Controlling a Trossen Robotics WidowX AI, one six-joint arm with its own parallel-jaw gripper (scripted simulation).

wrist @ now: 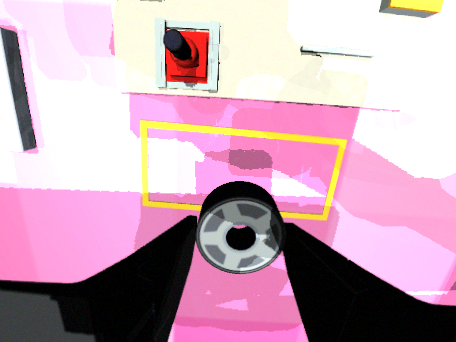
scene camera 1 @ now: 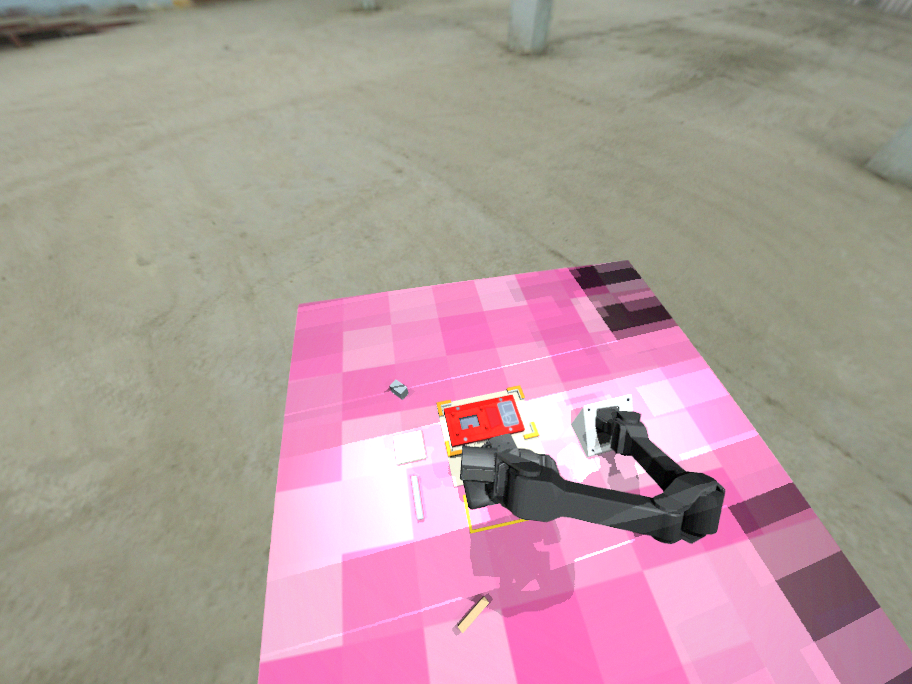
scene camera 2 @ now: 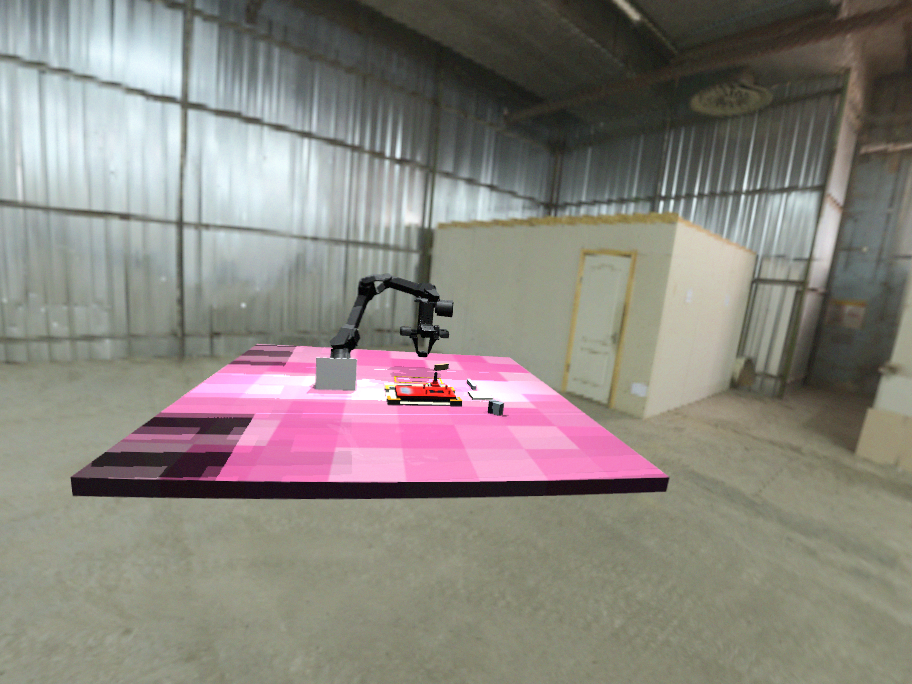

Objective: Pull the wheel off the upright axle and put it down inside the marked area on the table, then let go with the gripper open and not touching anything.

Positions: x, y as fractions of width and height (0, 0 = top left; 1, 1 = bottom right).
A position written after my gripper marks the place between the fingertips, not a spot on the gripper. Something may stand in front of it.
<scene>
My gripper (scene camera 1: 0.56, 0.72) holds a wheel (wrist: 0.55, 0.73). I also see a white square (scene camera 1: 0.45, 0.65).
My gripper is seen too in the wrist view (wrist: 0.53, 0.67) and in scene camera 2 (scene camera 2: 0.46, 0.52). The wrist view does not show the white square: it is out of frame.
</scene>
